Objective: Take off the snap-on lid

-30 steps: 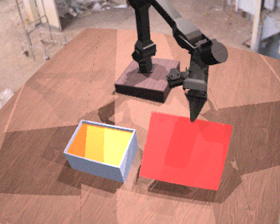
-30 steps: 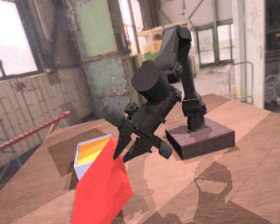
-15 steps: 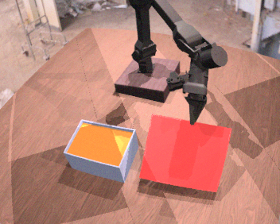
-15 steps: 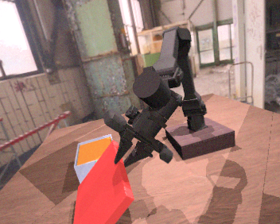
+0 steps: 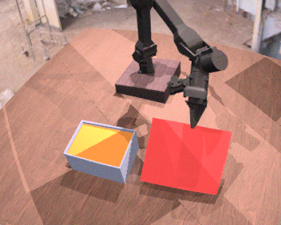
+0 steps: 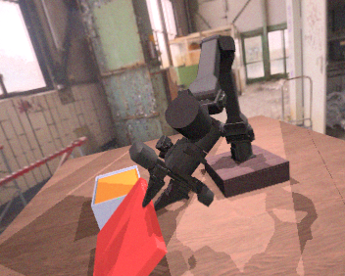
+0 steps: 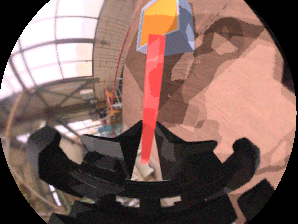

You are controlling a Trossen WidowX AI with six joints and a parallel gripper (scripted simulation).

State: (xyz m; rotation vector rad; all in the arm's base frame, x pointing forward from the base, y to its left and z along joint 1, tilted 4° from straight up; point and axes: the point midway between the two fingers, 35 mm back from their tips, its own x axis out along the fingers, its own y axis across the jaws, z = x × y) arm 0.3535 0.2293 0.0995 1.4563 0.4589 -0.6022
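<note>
Now: gripper tip 60 mm short of the lid, 50 mm above it and 10 mm to the left of it. Also, from my gripper tip: storage box (270 mm to the right, 100 mm below, 50 mm ahead).
</note>
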